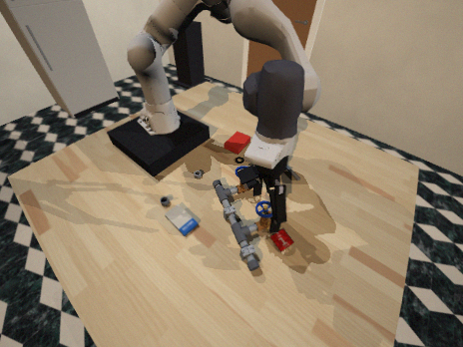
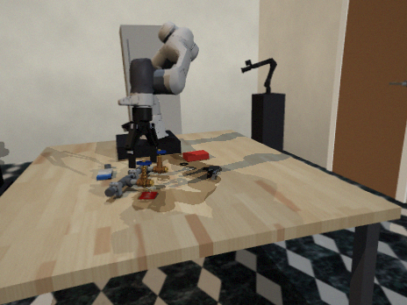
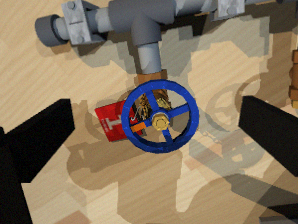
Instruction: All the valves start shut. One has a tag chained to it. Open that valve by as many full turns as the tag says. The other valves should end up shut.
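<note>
Now: the red tag 10 cm below my hand and 8 cm ahead of it. The rest, counted from my hand: red block (32 cm behind, 31 cm to the left, 9 cm below); then grey tool (32 cm to the left, 10 cm below, 6 cm behind); then blue card (23 cm behind, 15 cm to the right, 10 cm below).
</note>
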